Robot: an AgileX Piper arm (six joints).
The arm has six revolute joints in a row. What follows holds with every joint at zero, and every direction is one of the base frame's.
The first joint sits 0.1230 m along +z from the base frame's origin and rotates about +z.
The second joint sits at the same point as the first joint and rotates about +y.
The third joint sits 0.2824 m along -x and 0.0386 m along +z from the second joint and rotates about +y.
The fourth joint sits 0.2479 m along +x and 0.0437 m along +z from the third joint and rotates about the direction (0.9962, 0, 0.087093).
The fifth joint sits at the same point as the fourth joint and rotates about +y.
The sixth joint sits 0.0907 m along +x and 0.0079 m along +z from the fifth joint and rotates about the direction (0.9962, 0, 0.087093).
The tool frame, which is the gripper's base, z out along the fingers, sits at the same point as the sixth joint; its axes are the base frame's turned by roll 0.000, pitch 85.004 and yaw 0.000 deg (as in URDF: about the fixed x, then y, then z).
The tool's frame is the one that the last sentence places.
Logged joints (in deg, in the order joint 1, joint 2, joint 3, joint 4, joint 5, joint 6), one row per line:
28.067, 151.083, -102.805, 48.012, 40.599, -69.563
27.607, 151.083, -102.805, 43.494, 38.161, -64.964
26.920, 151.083, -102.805, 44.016, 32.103, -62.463
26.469, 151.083, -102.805, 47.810, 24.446, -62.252
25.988, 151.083, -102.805, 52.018, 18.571, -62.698
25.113, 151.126, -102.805, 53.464, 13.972, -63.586
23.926, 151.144, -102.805, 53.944, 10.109, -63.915
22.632, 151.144, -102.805, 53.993, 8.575, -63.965
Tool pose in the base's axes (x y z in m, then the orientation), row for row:
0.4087, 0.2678, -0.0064, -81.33, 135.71, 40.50
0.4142, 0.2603, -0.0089, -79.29, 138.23, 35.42
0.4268, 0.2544, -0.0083, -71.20, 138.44, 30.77
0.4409, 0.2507, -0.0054, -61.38, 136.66, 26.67
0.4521, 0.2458, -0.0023, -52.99, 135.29, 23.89
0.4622, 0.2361, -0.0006, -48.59, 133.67, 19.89
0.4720, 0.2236, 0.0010, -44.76, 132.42, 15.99
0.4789, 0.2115, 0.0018, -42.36, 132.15, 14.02
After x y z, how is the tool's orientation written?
As a rotation vector, in degrees.
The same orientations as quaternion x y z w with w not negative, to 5 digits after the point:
-0.49272, 0.82218, 0.24536, 0.14508
-0.48053, 0.83773, 0.21466, 0.14569
-0.44094, 0.85736, 0.19056, 0.18491
-0.39153, 0.87173, 0.17012, 0.24051
-0.34527, 0.88152, 0.15566, 0.28194
-0.32143, 0.88424, 0.13157, 0.31224
-0.29961, 0.88637, 0.10703, 0.33634
-0.28491, 0.88883, 0.09430, 0.34628

